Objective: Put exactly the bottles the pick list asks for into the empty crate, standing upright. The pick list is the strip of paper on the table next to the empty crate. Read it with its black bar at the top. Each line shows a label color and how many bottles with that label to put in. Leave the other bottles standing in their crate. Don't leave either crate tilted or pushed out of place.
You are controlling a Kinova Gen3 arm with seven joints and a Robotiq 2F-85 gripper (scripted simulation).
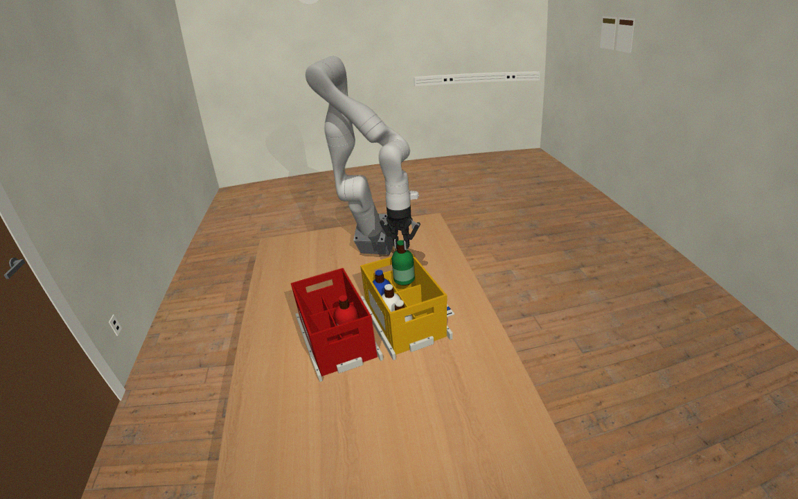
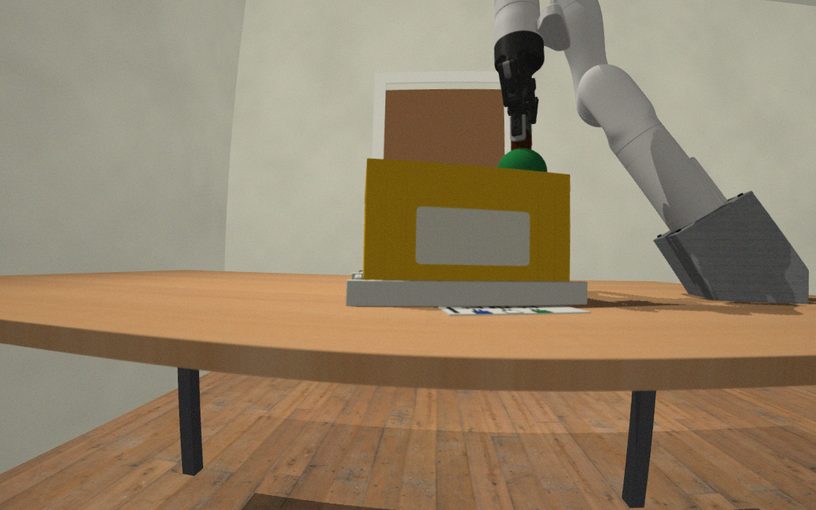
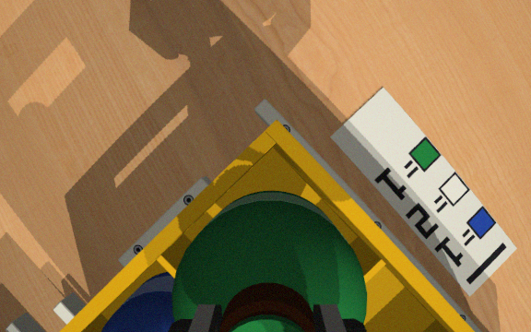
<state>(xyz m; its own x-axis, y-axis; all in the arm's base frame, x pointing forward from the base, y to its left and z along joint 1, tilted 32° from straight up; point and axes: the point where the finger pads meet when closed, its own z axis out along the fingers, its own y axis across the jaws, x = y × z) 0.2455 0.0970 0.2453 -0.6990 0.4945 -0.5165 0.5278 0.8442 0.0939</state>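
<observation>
Right now the green bottle is 70 mm below my hand. From my hand the other things lie so: yellow crate 160 mm below, 90 mm ahead, 30 mm to the right; then pick list 250 mm below, 110 mm to the left, 50 mm ahead; then blue bottle 160 mm below, 90 mm to the right, 10 mm ahead.
</observation>
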